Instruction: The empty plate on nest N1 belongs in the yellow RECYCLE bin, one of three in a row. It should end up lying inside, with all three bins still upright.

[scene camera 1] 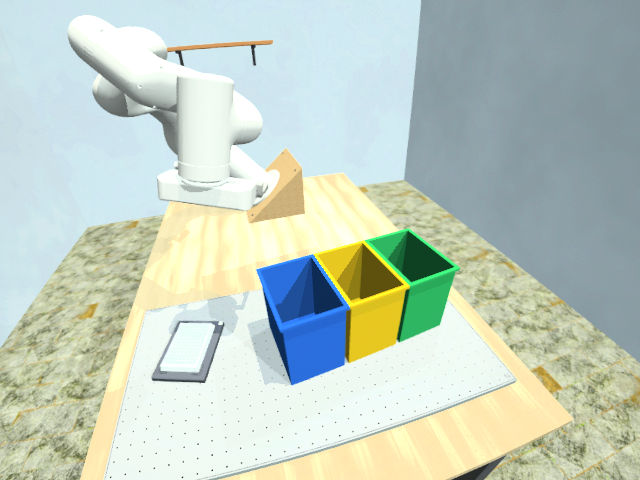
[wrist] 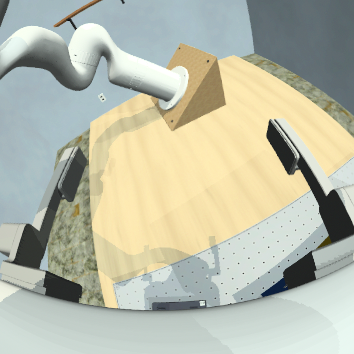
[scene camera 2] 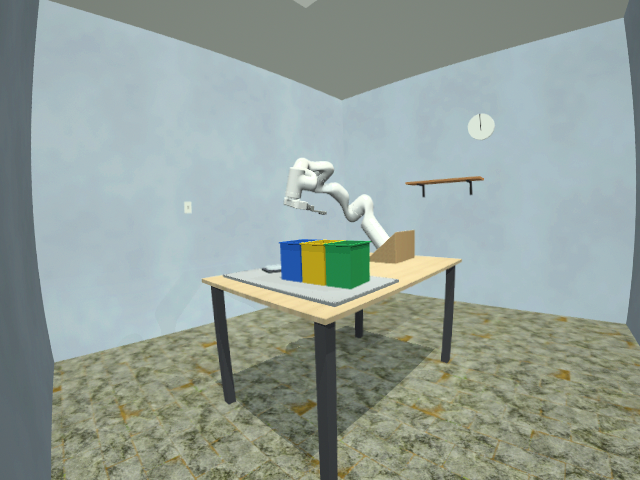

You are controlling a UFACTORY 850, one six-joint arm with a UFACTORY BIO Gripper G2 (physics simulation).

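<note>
The pale plate (scene camera 1: 188, 346) lies flat on the dark nest (scene camera 1: 207, 357) (wrist: 177, 305) at the left of the grey pegboard. The yellow bin (scene camera 1: 375, 322) (scene camera 2: 313, 264) stands upright between the upright blue bin (scene camera 1: 315, 351) (scene camera 2: 291, 261) and the upright green bin (scene camera 1: 426, 310) (scene camera 2: 348, 266). My gripper (scene camera 2: 321, 212) (wrist: 178, 160) is open and empty, high above the table, its fingers pointing roughly level toward the arm's base. In scene camera 1 its fingers are hidden behind its housing. In the wrist view the plate is hidden and part of the nest shows at the bottom edge.
The wooden wedge (scene camera 1: 281, 193) (scene camera 2: 400, 248) (wrist: 200, 95) carries the arm's base at the far end of the table. The bins stand side by side on the pegboard (scene camera 1: 258, 423) (scene camera 2: 341, 298), with the blue bin nearest the nest. A wall shelf (scene camera 1: 222, 45) (scene camera 2: 444, 180) hangs behind.
</note>
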